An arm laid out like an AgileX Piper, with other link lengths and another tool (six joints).
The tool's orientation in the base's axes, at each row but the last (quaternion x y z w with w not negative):
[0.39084 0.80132 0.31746 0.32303]
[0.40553 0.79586 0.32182 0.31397]
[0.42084 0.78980 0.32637 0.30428]
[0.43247 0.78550 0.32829 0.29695]
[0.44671 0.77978 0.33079 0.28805]
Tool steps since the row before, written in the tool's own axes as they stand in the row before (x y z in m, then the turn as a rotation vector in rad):
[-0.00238 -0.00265 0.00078 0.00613 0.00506 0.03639]
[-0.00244 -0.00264 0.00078 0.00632 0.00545 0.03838]
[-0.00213 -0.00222 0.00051 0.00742 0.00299 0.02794]
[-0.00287 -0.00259 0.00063 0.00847 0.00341 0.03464]
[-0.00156 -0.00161 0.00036 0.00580 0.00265 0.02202]
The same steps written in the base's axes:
[0.00064 -0.00309 -0.00184 0.02702 0.01692 -0.01926]
[0.00058 -0.00309 -0.00191 0.02862 0.01777 -0.02019]
[0.00033 -0.00267 -0.00158 0.01908 0.01495 -0.01603]
[0.00051 -0.00341 -0.00186 0.02384 0.01777 -0.01998]
[0.00013 -0.00191 -0.00123 0.01522 0.01185 -0.01239]

